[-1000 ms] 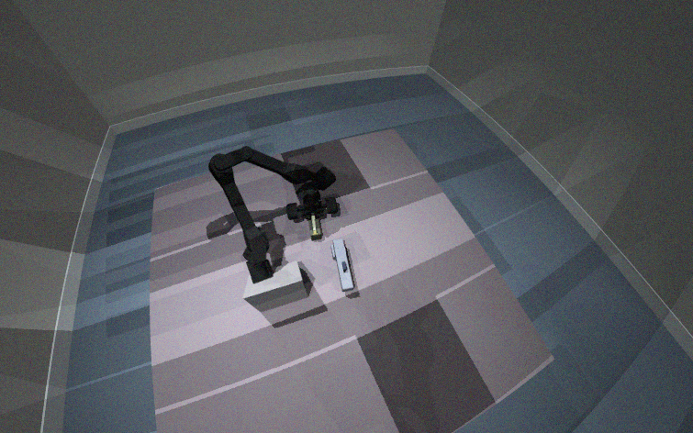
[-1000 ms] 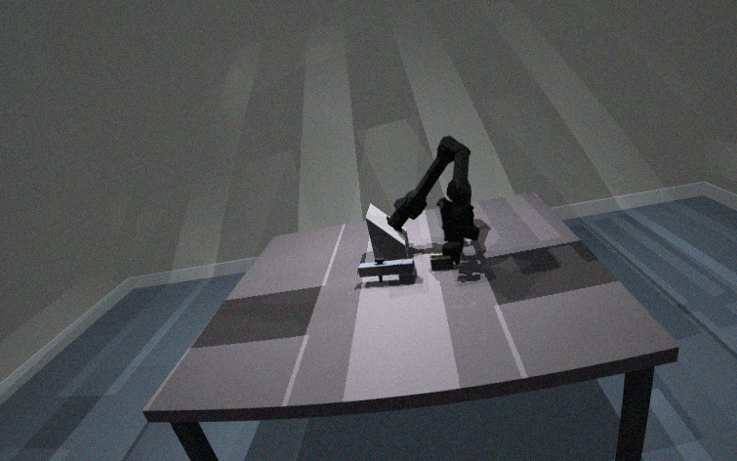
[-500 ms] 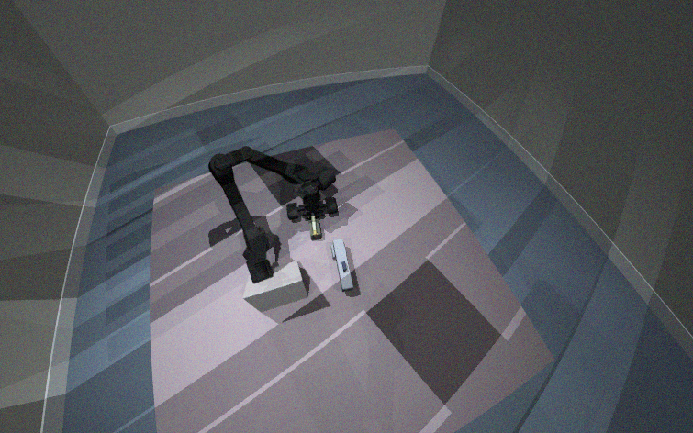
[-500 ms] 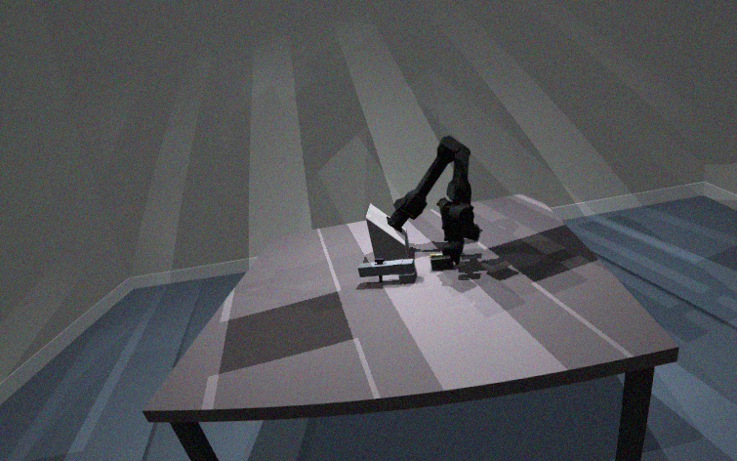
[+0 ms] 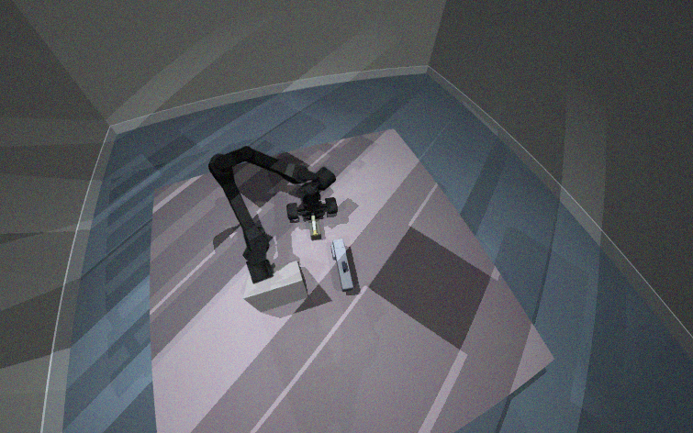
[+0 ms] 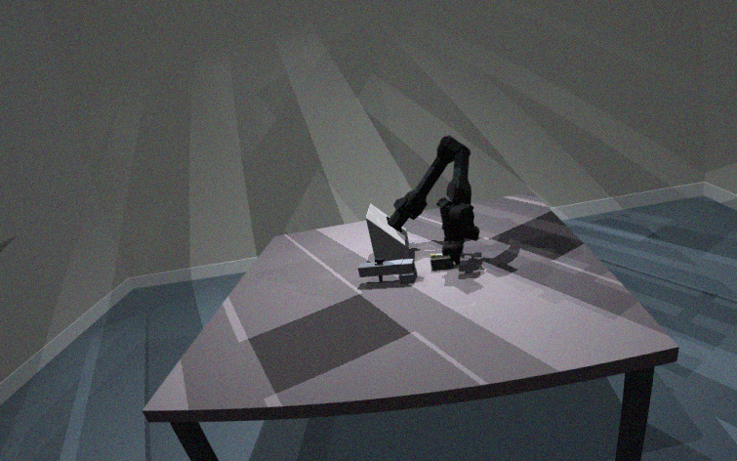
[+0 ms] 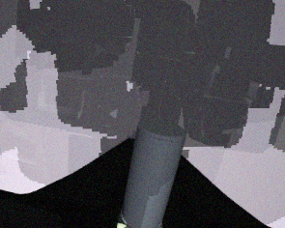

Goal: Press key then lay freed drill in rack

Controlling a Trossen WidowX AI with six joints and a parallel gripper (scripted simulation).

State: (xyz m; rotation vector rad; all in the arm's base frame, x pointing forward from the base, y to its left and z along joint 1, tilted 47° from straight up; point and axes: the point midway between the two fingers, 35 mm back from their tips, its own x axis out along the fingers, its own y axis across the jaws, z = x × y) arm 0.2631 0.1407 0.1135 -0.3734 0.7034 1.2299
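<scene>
My gripper tip is 10 mm past the yellowish key, 40 mm to the left of it and 30 mm below it. The rest, counted from my gripper tip: grey bar 10 mm ahead, 230 mm to the right, 30 mm above; rack 20 mm behind, 50 mm to the right, 10 mm above; small dark piece 260 mm to the right, 40 mm above.
</scene>
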